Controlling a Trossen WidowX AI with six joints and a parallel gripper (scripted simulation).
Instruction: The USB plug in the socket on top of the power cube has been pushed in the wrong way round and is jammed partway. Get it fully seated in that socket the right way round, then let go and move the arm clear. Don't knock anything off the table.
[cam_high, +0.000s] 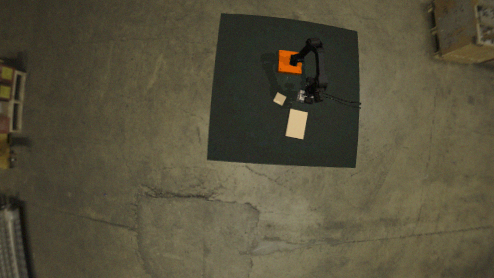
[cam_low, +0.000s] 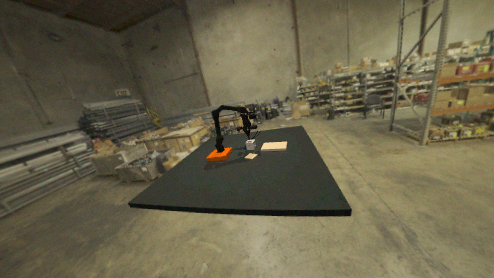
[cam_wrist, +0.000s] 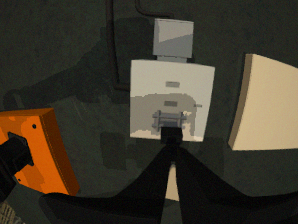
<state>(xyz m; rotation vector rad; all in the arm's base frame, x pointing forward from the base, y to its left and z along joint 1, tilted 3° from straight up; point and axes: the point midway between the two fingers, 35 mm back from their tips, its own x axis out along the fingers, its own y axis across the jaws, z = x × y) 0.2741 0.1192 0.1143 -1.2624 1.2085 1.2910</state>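
The USB plug lies 2 cm below my gripper tip. The rest, counted from my gripper tip: tan square (6 cm ahead, 16 cm to the right, 13 cm below); long tan block (22 cm ahead, 2 cm to the left, 12 cm below).
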